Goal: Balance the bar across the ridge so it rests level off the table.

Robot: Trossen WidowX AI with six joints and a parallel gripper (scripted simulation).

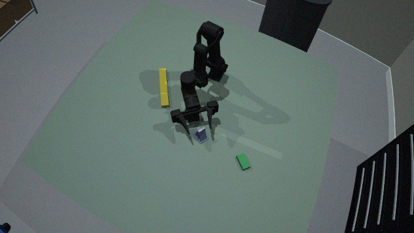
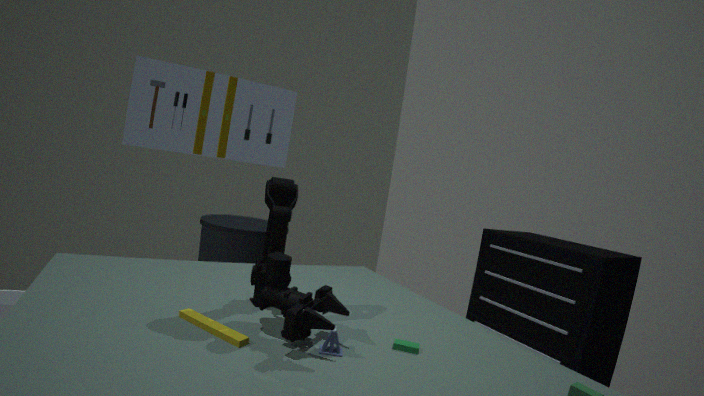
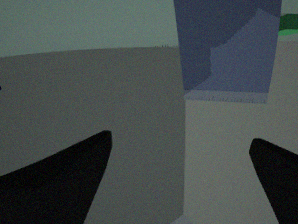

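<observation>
The yellow bar is 260 mm to the right of my gripper tip, 180 mm behind it and 80 mm below it.
</observation>
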